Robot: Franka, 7 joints.
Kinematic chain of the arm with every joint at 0, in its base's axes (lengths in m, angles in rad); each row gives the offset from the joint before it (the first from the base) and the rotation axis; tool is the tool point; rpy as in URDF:
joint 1: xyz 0 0 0.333 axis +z
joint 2: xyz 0 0 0 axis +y
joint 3: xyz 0 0 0.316 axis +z
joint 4: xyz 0.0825 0 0 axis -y
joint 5: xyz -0.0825 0 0.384 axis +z
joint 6: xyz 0 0 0 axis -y
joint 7: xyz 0.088 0 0 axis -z
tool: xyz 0 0 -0.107 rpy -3.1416 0 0
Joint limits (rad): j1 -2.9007..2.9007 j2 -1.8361..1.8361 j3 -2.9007..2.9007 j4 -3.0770..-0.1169 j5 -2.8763..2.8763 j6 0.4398..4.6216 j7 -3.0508..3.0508
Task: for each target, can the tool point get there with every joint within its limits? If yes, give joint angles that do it. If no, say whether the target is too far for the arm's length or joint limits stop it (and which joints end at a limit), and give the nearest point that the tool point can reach.
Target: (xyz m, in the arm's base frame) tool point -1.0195 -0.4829 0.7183
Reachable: no: too far | nearest point -0.7337 -0.3475 0.6103 | short by 0.334 m
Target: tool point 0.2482 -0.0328 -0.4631
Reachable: no: joint limits stop it (at a limit: joint 2) | nearest point 0.2535 -0.0335 -0.3601 | short by 0.103 m
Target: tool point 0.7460 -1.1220 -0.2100
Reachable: no: too far | nearest point 0.4406 -0.6626 0.0123 | short by 0.595 m
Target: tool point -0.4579 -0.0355 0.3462
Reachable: yes | joints 1.1224 0.2943 2.1760 -2.5819 0.8538 2.8614 2.1321
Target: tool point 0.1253 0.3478 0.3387
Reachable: yes | joints -0.7240 1.4286 1.7439 -2.7353 2.1255 2.7511 0.0583
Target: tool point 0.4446 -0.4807 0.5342
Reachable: yes | joints -1.0736 0.9930 0.1940 -0.4597 -1.9440 4.2988 -0.7684
